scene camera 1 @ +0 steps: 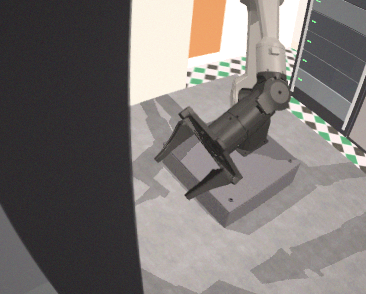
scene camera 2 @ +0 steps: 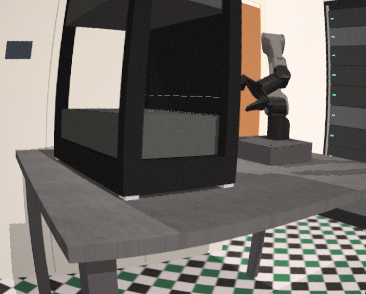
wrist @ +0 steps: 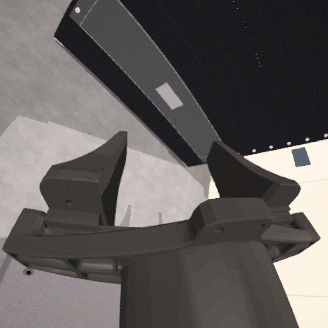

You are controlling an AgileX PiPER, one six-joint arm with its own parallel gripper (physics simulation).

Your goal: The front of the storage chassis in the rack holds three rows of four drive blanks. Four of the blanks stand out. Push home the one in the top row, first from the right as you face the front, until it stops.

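Note:
The rack point(scene camera 1: 65, 100) point(scene camera 2: 135, 100) point(wrist: 131, 95) is a black frame; in scene camera 1 its dark side fills the left. A grey chassis point(scene camera 2: 180, 135) sits low inside it in the scene camera 2 view. The wrist view shows a long grey panel point(wrist: 135, 60) with a pale label across the rack. The drive blanks cannot be made out in any view, so the top-row right one is not seen. My gripper point(scene camera 1: 173, 178) point(scene camera 2: 244, 93) point(wrist: 170, 146) is open and empty, in the air beside the rack and apart from it.
The arm stands on a grey base block point(scene camera 1: 260, 175) point(scene camera 2: 275, 151) on the grey table point(scene camera 1: 200, 255) point(scene camera 2: 200, 210). A second rack with green lights point(scene camera 1: 330, 45) point(scene camera 2: 347, 75) stands behind. An orange panel point(scene camera 1: 206, 27) point(scene camera 2: 250, 65) is on the wall.

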